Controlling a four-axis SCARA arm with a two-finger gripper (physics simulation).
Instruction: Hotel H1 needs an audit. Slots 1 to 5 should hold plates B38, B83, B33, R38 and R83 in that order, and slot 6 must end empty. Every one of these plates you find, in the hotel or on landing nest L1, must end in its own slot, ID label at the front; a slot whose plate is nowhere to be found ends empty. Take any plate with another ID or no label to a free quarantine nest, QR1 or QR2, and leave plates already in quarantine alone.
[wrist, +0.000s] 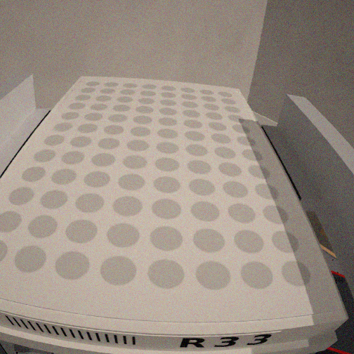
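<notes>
A pale plate (145, 302) with rows of grey round wells fills most of the wrist view. Its front edge carries a barcode at the left and the ID label R33 (226, 342) at the right. My gripper (156, 101) is shut on this plate, with one finger along its left side and one along its right side. The plate looks level between the fingers. A shadow lies along its right edge. The hotel slots, the landing nest and the quarantine nests cannot be made out in this view.
A plain grey-brown surface (135, 37) stands behind the plate, with a darker one (305, 50) at the upper right. Below the right finger, a small tan piece (320, 232) and a dark area with red lines (345, 300) show beside the plate.
</notes>
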